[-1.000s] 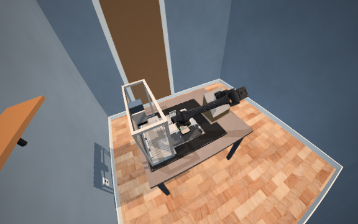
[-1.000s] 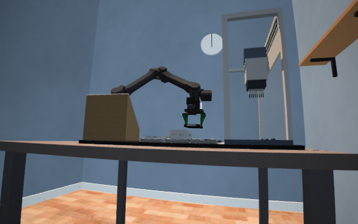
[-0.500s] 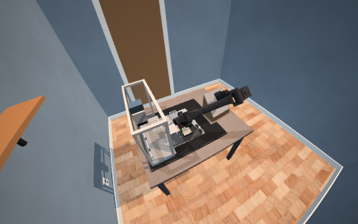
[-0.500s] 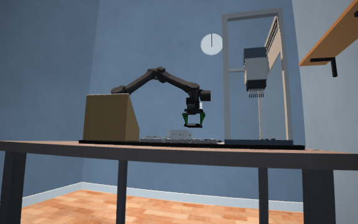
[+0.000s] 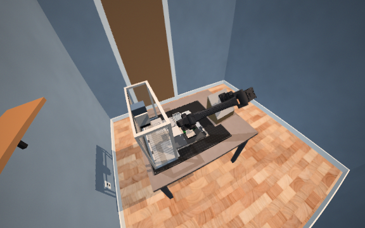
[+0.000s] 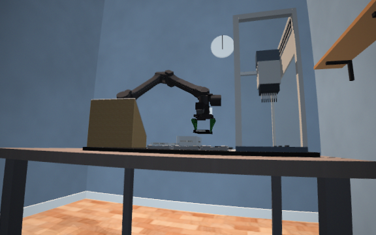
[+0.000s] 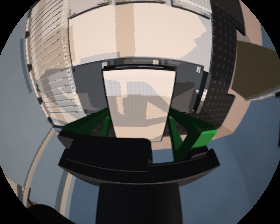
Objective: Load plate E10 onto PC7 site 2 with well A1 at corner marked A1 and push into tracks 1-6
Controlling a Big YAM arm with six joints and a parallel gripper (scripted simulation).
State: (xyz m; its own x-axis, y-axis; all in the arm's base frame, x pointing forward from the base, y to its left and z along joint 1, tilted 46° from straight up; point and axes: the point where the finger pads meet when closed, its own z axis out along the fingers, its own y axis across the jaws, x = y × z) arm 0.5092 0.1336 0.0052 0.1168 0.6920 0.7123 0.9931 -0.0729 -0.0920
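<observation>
Now: the plate carrier PC7 8 cm below my hand. The rest, counted from my hand: flat plate 14 cm behind, 25 cm to the right, 8 cm below; deep-well block 3 cm behind, 27 cm to the right, 7 cm below.
</observation>
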